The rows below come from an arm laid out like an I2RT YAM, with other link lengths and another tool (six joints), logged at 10 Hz.
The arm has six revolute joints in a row. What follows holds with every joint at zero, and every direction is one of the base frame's. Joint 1 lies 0.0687 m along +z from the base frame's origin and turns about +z. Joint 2 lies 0.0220 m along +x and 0.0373 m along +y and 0.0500 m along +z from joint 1 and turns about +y. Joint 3 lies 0.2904 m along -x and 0.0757 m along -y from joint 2 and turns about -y. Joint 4 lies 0.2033 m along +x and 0.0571 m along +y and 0.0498 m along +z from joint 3 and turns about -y. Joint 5 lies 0.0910 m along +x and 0.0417 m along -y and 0.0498 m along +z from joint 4 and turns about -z. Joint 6 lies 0.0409 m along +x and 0.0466 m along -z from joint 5 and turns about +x. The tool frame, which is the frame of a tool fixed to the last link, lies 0.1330 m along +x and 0.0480 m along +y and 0.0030 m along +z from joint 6; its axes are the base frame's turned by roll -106.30, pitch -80.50 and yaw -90.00 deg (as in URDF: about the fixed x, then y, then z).
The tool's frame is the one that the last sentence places.
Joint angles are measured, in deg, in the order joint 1, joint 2, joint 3, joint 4, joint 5, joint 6. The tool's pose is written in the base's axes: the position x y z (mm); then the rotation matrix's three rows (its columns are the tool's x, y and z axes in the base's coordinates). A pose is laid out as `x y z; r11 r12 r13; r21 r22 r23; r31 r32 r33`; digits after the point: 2 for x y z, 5 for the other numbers.
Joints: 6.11, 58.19, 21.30, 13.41, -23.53, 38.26
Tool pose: 281.96 109.91 221.55; 0.60812 -0.20638 0.76655; -0.61756 -0.72973 0.29345; 0.49881 -0.65185 -0.57121
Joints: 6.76, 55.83, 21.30, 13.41, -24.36, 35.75
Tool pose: 273.39 115.60 231.83; 0.59942 -0.13648 0.78872; -0.58044 -0.75262 0.31089; 0.55118 -0.64415 -0.53035
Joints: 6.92, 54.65, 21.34, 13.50, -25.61, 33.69
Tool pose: 267.29 119.76 237.56; 0.59595 -0.08424 0.79859; -0.54938 -0.76809 0.32896; 0.58568 -0.63477 -0.50403
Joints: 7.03, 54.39, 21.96, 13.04, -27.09, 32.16
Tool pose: 263.50 124.13 241.61; 0.60198 -0.04466 0.79726; -0.52203 -0.77753 0.35061; 0.60423 -0.62726 -0.49138
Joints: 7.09, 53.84, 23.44, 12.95, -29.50, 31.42
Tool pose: 259.07 129.89 255.75; 0.60057 0.01472 0.79944; -0.49978 -0.77353 0.38970; 0.62413 -0.63359 -0.45720
